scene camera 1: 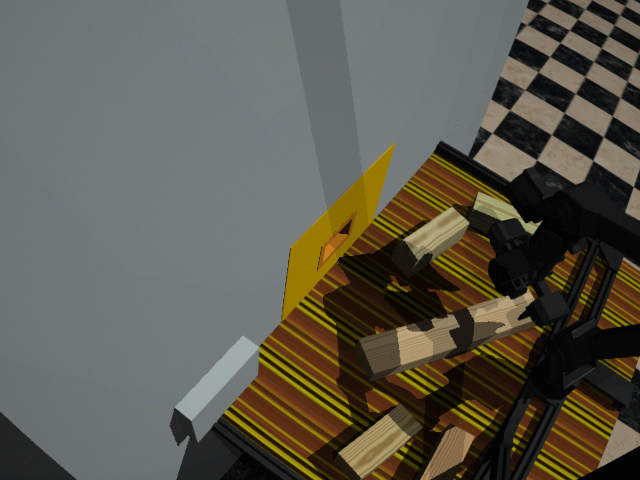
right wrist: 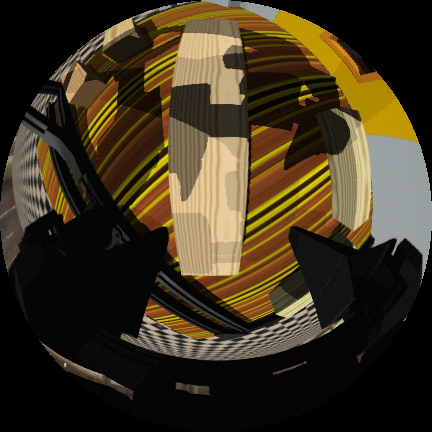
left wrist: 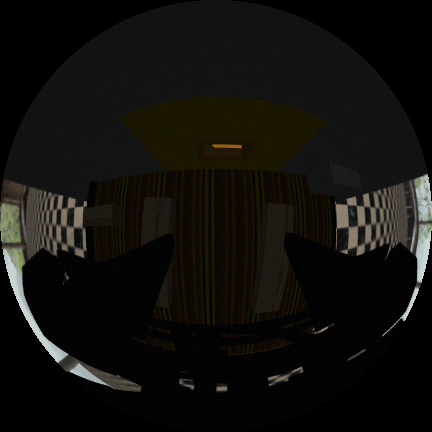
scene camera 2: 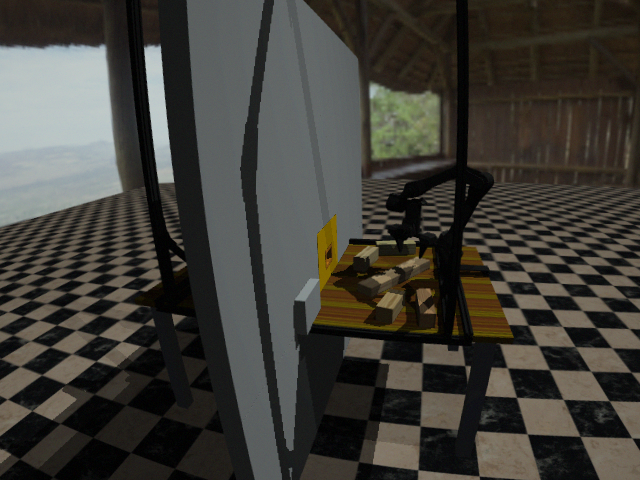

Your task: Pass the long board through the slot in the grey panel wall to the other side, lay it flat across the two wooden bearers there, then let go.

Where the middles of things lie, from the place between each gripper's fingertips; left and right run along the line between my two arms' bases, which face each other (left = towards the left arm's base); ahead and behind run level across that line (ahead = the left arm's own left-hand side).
Right now the slot frame (scene camera 1: 341,235) is 31 cm to the left of my right hand, 11 cm behind it and 3 cm above it. From my right hand the other things lie so: grey block (scene camera 1: 206,402) (42 cm behind, 32 cm to the left, 1 cm below).
The slot frame is 170 mm to the right of my left hand and 120 mm below it. The rest, counted from my left hand: grey block: 310 mm behind, 160 mm to the right, 160 mm below.
